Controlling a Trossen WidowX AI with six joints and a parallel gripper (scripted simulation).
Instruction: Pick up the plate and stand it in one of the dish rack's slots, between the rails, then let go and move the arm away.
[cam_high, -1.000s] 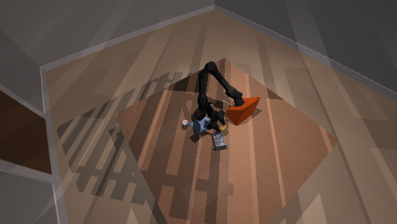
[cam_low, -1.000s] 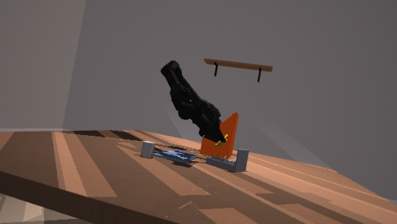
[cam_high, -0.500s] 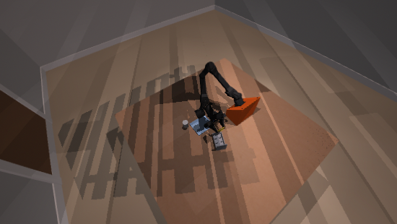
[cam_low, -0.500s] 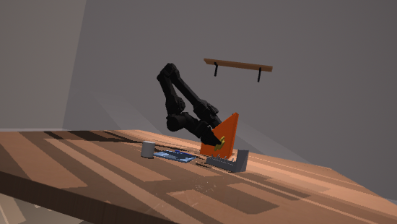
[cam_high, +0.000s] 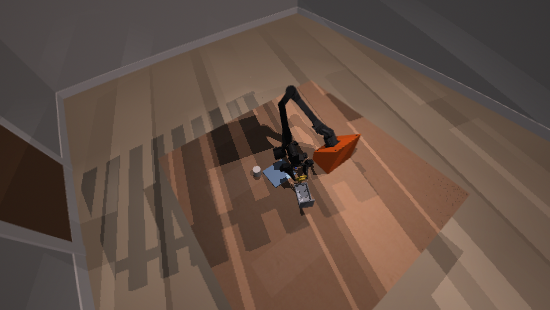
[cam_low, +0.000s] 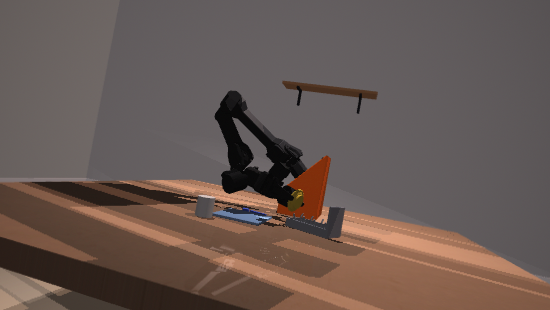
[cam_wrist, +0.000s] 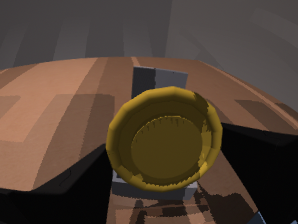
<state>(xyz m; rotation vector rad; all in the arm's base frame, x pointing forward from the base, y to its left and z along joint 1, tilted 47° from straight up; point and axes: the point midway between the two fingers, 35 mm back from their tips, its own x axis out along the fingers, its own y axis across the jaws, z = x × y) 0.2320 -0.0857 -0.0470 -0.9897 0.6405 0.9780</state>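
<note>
The grey dish rack lies 5 cm to the left of my gripper tip, 4 cm below it and 3 cm ahead of it. From my gripper tip the other things lie so: blue mat: 14 cm to the right, 6 cm below, 2 cm ahead; then yellow plate: 1 cm to the right; then blue spoon: 14 cm to the right, 8 cm behind, 6 cm below.
</note>
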